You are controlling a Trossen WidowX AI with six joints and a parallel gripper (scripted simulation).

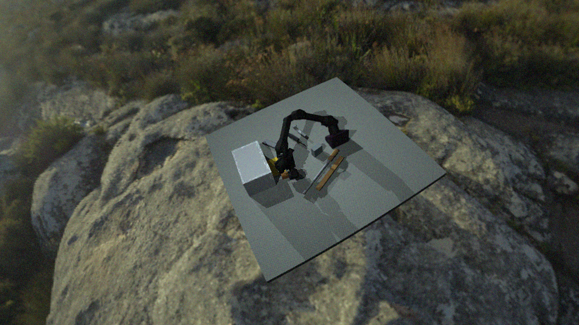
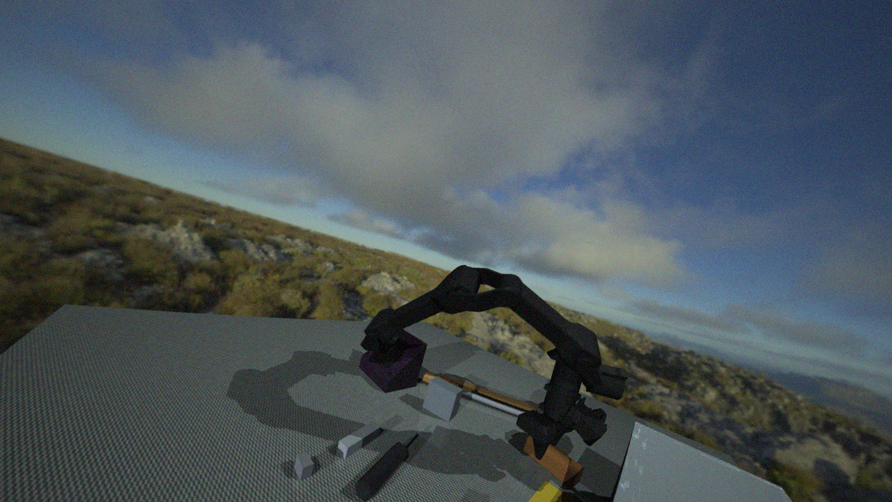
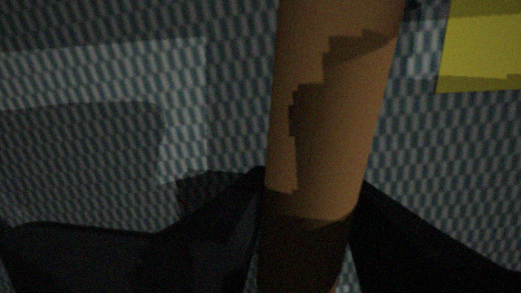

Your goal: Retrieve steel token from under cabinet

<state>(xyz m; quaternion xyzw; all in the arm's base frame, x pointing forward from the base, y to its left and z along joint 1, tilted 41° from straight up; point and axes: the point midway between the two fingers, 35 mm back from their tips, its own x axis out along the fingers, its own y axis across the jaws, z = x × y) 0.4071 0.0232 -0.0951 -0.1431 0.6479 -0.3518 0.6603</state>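
Right now the wooden stick is 210 mm behind my gripper tip and 140 mm to the left of it. Also, from my gripper tip: grey bar (270 mm to the right, 240 mm behind); then grey block (230 mm behind, 50 mm to the right, 20 mm above); then small grey cube (370 mm to the right, 240 mm behind).
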